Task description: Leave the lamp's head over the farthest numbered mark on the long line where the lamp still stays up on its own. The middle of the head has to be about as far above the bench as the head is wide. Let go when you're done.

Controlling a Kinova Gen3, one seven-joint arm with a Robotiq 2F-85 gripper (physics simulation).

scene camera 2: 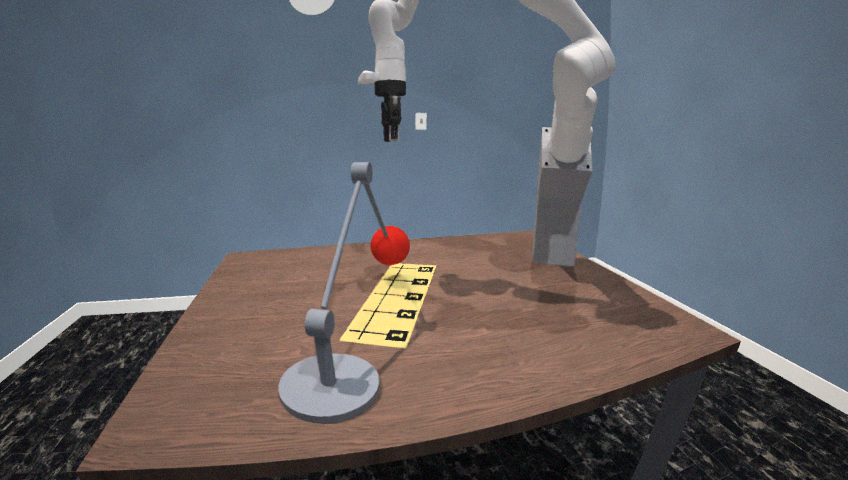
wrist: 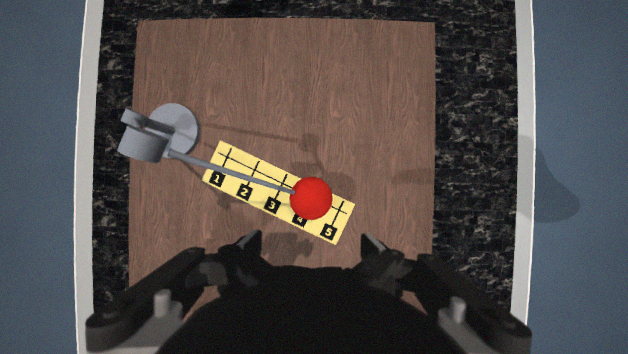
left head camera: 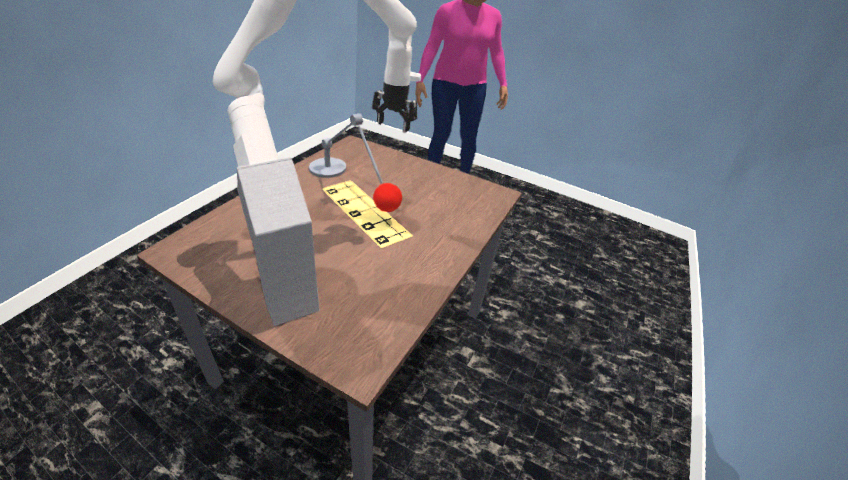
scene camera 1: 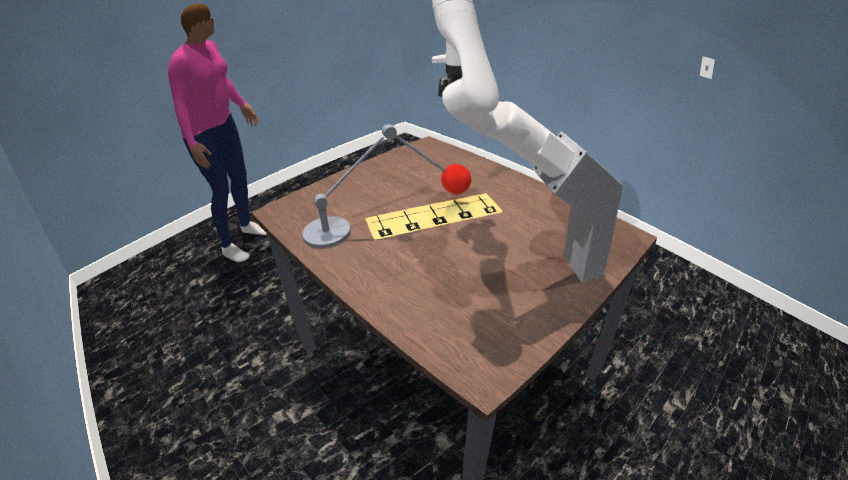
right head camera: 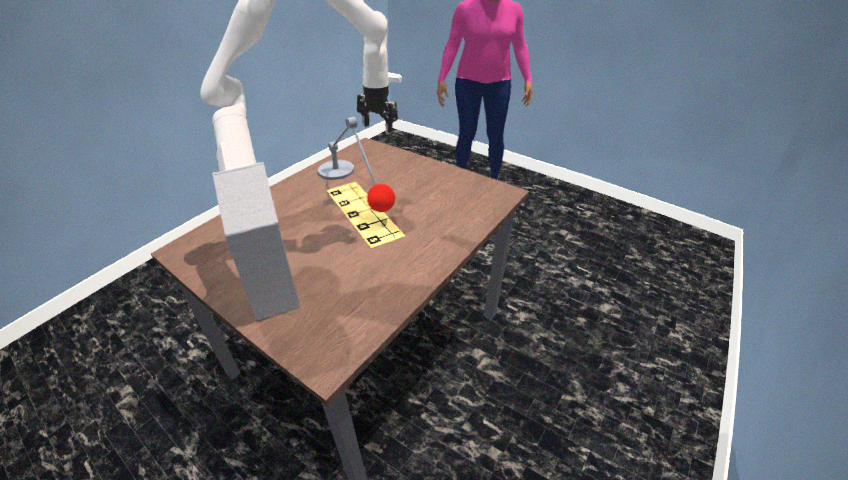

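Observation:
The lamp's red ball head hangs above the yellow strip, clear of the bench, seemingly over mark 4. Its middle looks roughly one head width up; exact height is hard to tell. In the wrist view it hides part of mark 4; mark 5 lies beyond. The round grey base stands flat near mark 1. The elbow joint is raised. My gripper is open and empty, pointing down high above the lamp, apart from it.
The arm's grey pedestal stands on the wooden bench, beyond the mark 5 end of the strip. A person in a pink top stands off the bench, on the lamp base's side.

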